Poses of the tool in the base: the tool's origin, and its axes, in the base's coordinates. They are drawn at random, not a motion.
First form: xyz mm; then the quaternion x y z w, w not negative.
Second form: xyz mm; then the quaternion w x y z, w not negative. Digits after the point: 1 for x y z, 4 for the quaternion.
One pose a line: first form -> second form
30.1 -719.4 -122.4 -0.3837 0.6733 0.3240 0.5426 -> 30.1 -719.4 -122.4 0.5426 -0.3837 0.6733 0.3240
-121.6 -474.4 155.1 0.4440 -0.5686 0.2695 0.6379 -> -121.6 -474.4 155.1 0.6379 0.4440 -0.5686 0.2695
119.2 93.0 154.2 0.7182 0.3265 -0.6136 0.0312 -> 119.2 93.0 154.2 0.0312 0.7182 0.3265 -0.6136
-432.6 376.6 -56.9 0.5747 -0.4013 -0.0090 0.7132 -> -432.6 376.6 -56.9 0.7132 0.5747 -0.4013 -0.0090
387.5 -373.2 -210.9 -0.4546 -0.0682 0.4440 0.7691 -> 387.5 -373.2 -210.9 0.7691 -0.4546 -0.0682 0.4440
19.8 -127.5 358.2 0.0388 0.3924 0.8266 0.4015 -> 19.8 -127.5 358.2 0.4015 0.0388 0.3924 0.8266
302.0 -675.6 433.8 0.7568 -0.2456 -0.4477 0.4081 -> 302.0 -675.6 433.8 0.4081 0.7568 -0.2456 -0.4477
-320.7 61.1 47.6 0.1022 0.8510 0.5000 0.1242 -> -320.7 61.1 47.6 0.1242 0.1022 0.8510 0.5000
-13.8 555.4 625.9 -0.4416 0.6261 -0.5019 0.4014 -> -13.8 555.4 625.9 0.4014 -0.4416 0.6261 -0.5019
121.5 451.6 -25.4 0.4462 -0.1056 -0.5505 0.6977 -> 121.5 451.6 -25.4 0.6977 0.4462 -0.1056 -0.5505
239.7 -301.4 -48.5 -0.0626 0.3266 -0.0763 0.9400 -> 239.7 -301.4 -48.5 0.9400 -0.0626 0.3266 -0.0763
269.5 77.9 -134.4 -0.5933 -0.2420 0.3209 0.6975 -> 269.5 77.9 -134.4 0.6975 -0.5933 -0.2420 0.3209
